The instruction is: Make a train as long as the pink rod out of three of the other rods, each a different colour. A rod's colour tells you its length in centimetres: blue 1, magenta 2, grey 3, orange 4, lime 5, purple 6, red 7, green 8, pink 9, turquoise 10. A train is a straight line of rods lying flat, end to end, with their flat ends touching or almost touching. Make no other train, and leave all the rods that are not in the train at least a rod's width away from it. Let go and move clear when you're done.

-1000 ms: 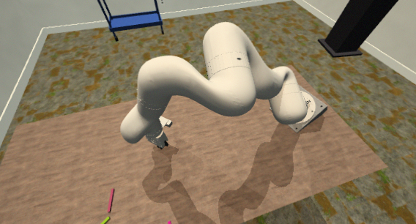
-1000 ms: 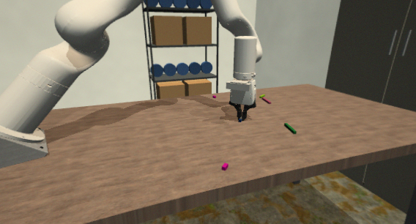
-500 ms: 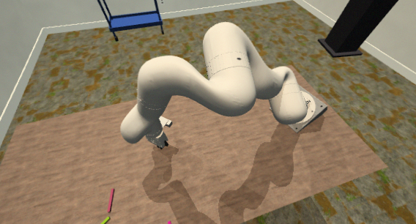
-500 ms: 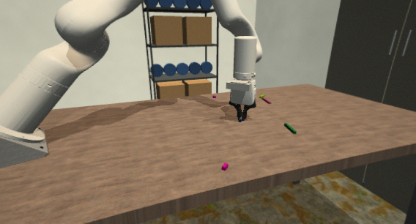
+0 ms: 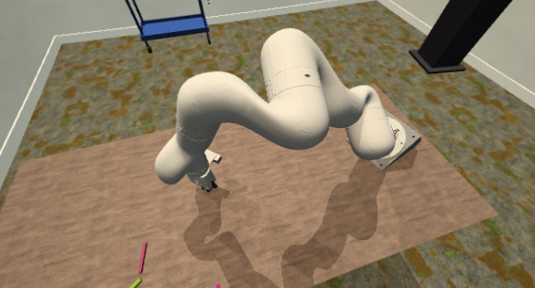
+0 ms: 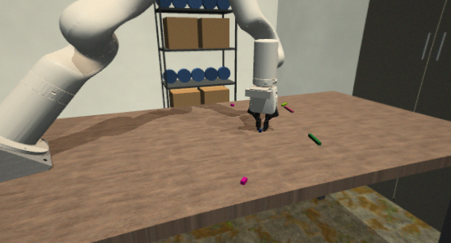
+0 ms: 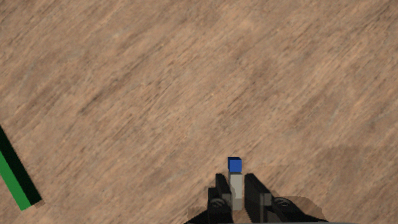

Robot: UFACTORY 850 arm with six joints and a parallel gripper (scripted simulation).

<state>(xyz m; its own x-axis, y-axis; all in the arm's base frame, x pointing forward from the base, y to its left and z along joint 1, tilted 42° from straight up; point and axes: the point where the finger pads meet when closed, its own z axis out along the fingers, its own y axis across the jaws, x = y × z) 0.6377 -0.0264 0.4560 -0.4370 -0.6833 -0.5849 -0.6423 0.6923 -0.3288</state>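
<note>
Right now the grey rod is 20 mm below my hand. From my hand the other things lie so: blue rod (20 mm to the right, 20 mm below, 10 mm behind); then green rod (150 mm ahead, 130 mm to the right, 20 mm below); then pink rod (230 mm to the left, 210 mm ahead, 20 mm below).
</note>
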